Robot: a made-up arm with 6 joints. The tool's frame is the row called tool.
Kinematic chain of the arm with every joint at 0, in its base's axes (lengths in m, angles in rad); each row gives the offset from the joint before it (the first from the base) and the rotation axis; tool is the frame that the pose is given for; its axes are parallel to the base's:
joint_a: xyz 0 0 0.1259 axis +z
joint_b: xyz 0 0.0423 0 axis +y
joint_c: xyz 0 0 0.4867 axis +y
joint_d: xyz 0 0 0.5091 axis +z
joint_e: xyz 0 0 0 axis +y
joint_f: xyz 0 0 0.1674 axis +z
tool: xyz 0 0 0
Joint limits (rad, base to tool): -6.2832..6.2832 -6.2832..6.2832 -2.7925..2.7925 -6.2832..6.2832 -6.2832..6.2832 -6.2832..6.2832
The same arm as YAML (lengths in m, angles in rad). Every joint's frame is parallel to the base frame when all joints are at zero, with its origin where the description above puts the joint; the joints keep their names.
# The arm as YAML. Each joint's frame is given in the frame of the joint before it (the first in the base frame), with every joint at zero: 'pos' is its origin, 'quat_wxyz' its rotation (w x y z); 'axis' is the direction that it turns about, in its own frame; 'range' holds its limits. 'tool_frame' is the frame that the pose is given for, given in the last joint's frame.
length_unit: m
angle_unit: rad
joints:
  - joint: joint_a
    pos: [0.0, 0.0, 0.1259]
    quat_wxyz: [1.0, 0.0, 0.0, 0.0]
    axis: [0.0, 0.0, 1.0]
    range: [-6.2832, 6.2832]
  - joint: joint_b
    pos: [0.0, 0.0423, 0.0]
    quat_wxyz: [1.0, 0.0, 0.0, 0.0]
    axis: [0.0, 1.0, 0.0]
    range: [-6.2832, 6.2832]
  - joint: joint_c
    pos: [0.0, 0.0, 0.4867]
    quat_wxyz: [1.0, 0.0, 0.0, 0.0]
    axis: [0.0, 1.0, 0.0]
    range: [-2.7925, 2.7925]
  - joint: joint_d
    pos: [0.0, 0.0, 0.5091]
    quat_wxyz: [1.0, 0.0, 0.0, 0.0]
    axis: [0.0, 0.0, 1.0]
    range: [-6.2832, 6.2832]
  - joint: joint_e
    pos: [0.0, 0.0, 0.0]
    quat_wxyz: [1.0, 0.0, 0.0, 0.0]
    axis: [0.0, 1.0, 0.0]
    range: [-6.2832, 6.2832]
  - joint: joint_f
    pos: [0.0, 0.0, 0.1674]
    quat_wxyz: [1.0, 0.0, 0.0, 0.0]
    axis: [0.0, 0.0, 1.0]
    range: [-6.2832, 6.2832]
tool_frame:
  pos: [0.0, 0.0, 0.0]
  quat_wxyz: [1.0, 0.0, 0.0, 0.0]

